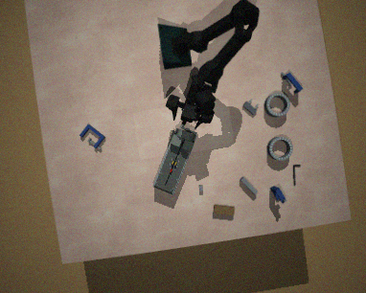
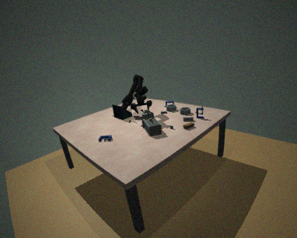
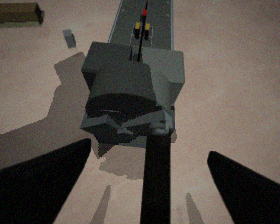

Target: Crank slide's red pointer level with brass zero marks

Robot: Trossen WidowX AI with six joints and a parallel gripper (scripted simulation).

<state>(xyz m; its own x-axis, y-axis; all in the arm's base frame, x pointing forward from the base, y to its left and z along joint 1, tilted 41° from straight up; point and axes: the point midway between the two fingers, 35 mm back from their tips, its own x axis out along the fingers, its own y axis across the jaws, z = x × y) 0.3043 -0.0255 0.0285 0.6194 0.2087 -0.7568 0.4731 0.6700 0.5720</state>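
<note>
Now: the dark handle 2 cm behind my gripper tip, 1 cm to the left of it and 1 cm above it. The rest, counted from my gripper tip: small grey cube (28 cm ahead, 8 cm below, 4 cm to the left); red pointer (18 cm ahead, 8 cm to the right, 1 cm below); grey bar (29 cm ahead, 24 cm to the left, 8 cm below).
</note>
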